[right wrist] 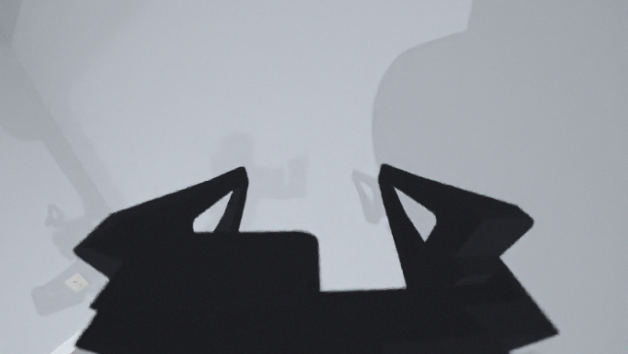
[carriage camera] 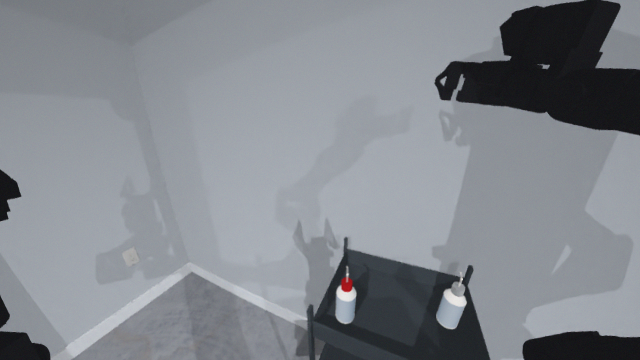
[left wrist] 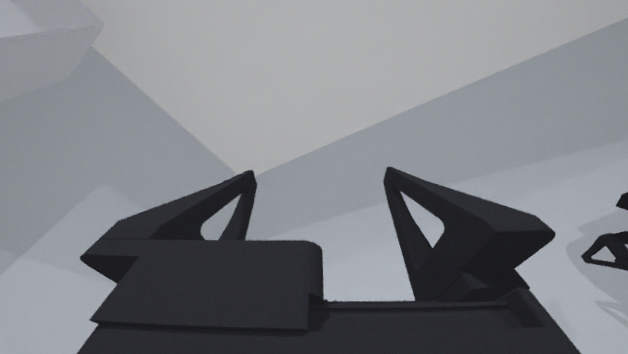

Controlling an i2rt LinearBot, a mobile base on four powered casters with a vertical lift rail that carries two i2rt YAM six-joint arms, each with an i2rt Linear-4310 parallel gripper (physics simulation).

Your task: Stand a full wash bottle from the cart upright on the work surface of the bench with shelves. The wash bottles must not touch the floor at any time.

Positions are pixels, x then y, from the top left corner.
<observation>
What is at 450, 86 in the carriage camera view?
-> My right gripper.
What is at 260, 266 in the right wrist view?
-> My right gripper.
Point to a dark three-tier cart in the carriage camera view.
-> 396, 303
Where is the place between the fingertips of my left gripper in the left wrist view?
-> At 319, 175
</observation>
